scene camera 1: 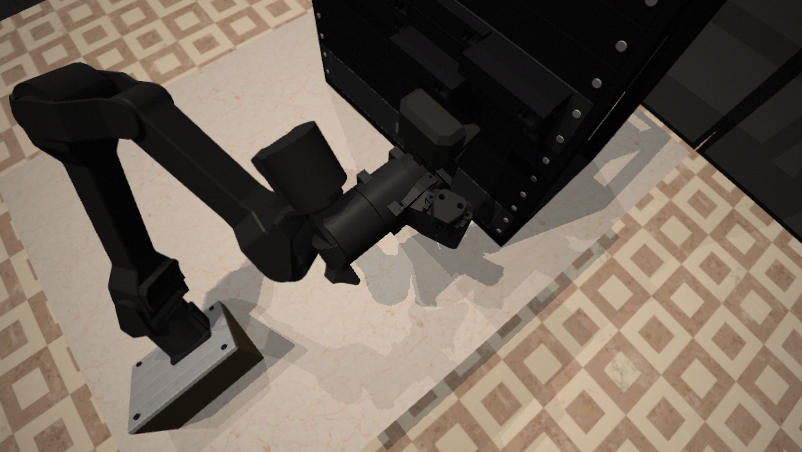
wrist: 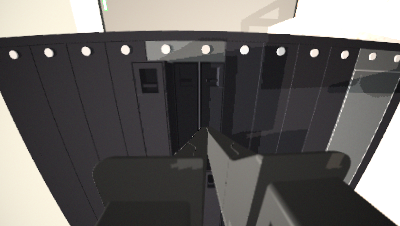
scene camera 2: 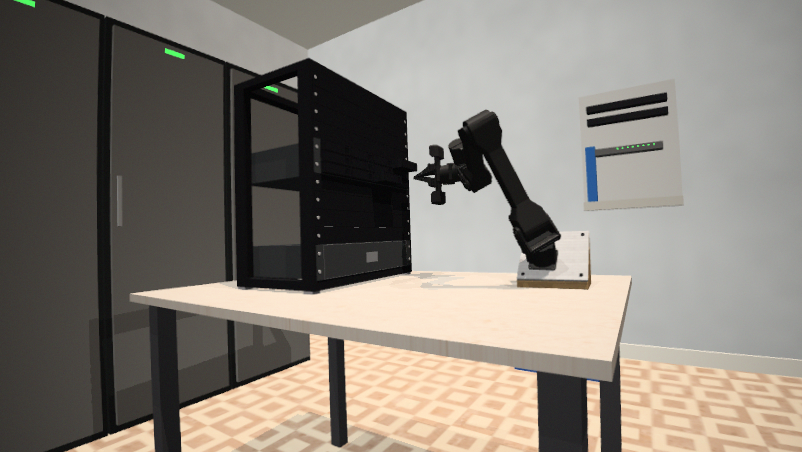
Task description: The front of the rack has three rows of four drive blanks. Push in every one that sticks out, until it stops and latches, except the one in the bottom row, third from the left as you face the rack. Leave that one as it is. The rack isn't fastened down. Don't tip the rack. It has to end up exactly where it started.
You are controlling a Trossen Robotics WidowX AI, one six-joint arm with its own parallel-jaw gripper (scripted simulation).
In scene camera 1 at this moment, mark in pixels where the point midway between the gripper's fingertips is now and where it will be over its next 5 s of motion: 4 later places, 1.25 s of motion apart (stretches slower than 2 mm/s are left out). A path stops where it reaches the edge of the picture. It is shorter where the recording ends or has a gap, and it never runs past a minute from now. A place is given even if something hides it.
My gripper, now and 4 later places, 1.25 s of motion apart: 477, 128; 486, 101; 496, 95; 508, 86; 516, 80
